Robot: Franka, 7 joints.
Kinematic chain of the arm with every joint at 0, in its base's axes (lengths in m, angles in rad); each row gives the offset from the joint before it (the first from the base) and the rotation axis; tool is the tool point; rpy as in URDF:
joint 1: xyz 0 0 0.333 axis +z
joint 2: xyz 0 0 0 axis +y
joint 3: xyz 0 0 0.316 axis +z
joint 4: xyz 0.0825 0 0 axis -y
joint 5: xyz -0.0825 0 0.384 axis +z
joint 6: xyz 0 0 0 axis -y
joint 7: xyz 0.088 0 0 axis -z
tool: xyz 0 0 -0.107 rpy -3.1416 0 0
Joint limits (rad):
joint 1: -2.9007..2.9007
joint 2: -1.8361..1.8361
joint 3: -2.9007..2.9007
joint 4: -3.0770..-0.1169
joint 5: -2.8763..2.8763
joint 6: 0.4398..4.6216
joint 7: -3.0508..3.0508
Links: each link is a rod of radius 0.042 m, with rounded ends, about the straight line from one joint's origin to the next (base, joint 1, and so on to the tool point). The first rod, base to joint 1, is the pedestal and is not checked.
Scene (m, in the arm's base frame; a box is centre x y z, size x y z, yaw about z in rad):
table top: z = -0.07
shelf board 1: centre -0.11 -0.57 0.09 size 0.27 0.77 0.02 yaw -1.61
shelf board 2: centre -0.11 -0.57 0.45 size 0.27 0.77 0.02 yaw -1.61
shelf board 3: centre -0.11 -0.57 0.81 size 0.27 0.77 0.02 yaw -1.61
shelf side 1: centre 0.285 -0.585 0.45 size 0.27 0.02 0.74 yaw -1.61
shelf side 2: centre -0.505 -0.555 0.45 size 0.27 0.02 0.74 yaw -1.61
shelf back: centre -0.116 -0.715 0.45 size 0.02 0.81 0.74 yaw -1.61
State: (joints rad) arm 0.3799 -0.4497 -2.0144 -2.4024 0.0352 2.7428 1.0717
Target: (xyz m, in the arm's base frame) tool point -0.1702 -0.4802 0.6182
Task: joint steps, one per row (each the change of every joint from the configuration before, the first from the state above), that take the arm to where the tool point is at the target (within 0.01 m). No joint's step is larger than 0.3 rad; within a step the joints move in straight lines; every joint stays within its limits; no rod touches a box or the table.
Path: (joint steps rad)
1: 0.0960 0.2351 -0.0415 -0.1161 -0.0126 -0.2103 0.0000
2: 0.0959 0.2351 -0.0415 -0.1161 -0.0125 -0.2103 0.0000
3: 0.0960 0.2351 -0.0415 -0.1161 -0.0126 -0.2103 0.0000
4: 0.0960 0.2351 -0.0415 -0.1160 -0.0126 -0.2103 0.0000
5: -0.0779 0.1463 -0.1291 0.0389 0.0325 0.2248 0.0000
6: -0.0778 0.1463 -0.1290 0.0389 0.0324 0.2249 0.0000
7: -0.0778 0.1463 -0.1290 0.0389 0.0324 0.2248 0.0000
8: -0.0779 0.1463 -0.1291 0.0389 0.0325 0.2249 0.0000
9: -0.0201 -0.2141 0.0951 0.1629 -0.0134 0.0211 0.0000
10: -0.0200 -0.2140 0.0951 0.1629 -0.0134 0.0211 0.0000
11: -0.0201 -0.2141 0.0950 0.1629 -0.0134 0.0211 0.0000

